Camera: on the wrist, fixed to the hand. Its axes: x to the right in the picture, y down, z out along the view.
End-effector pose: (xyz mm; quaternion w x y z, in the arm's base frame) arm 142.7 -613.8 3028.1 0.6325 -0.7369 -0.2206 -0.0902
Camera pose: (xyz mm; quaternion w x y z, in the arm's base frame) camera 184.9 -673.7 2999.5 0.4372 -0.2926 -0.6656 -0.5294
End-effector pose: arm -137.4 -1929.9 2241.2 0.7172 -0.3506 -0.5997 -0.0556
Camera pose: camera -60.1 -1921.6 2228.9 0.5041 0.2516 -0.6411 -0.5211
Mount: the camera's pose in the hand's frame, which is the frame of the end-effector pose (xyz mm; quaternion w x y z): 13.0 50.2 -59.2 0.6868 0.0803 0.0392 -0.7214
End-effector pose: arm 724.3 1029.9 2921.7 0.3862 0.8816 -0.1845 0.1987
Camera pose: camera 699.0 1040.5 2995.5 0.3450 0.7618 0.5404 -0.0928
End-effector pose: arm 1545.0 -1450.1 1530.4 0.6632 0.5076 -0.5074 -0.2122
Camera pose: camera 1591.0 -1413.5 1582.7 0.2815 0.7762 0.0267 -0.5635
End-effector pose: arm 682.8 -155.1 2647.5 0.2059 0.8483 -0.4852 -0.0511
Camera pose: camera 666.3 -170.6 2722.9 0.0554 0.9511 0.2827 -0.1114
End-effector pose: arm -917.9 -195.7 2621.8 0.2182 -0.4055 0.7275 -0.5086
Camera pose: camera -987.1 -165.2 2599.9 0.2130 0.7658 -0.1748 0.5810
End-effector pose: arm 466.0 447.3 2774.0 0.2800 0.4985 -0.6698 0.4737
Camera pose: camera 408.9 498.9 2790.5 0.5203 0.8295 -0.0514 0.1967
